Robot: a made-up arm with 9 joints. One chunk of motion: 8 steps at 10 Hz.
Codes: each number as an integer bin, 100 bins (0 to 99) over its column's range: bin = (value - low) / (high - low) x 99, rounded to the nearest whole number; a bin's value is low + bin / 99 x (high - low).
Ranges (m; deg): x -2.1..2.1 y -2.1..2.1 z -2.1..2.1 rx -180..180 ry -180..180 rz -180..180
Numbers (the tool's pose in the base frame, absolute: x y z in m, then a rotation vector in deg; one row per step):
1: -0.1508 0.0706 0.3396 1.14 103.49 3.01
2: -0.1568 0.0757 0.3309 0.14 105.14 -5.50
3: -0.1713 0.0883 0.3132 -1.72 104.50 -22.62
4: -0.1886 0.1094 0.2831 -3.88 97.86 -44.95
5: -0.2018 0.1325 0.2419 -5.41 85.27 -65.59
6: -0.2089 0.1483 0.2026 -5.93 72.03 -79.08
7: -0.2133 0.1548 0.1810 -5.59 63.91 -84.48
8: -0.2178 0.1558 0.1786 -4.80 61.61 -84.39
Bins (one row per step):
1: 46 51 58 50 78 50
2: 46 51 57 50 78 48
3: 45 52 57 49 78 43
4: 45 52 56 48 76 37
5: 45 53 55 48 73 31
6: 45 53 54 48 69 28
7: 44 53 54 48 67 26
8: 44 53 54 48 66 26

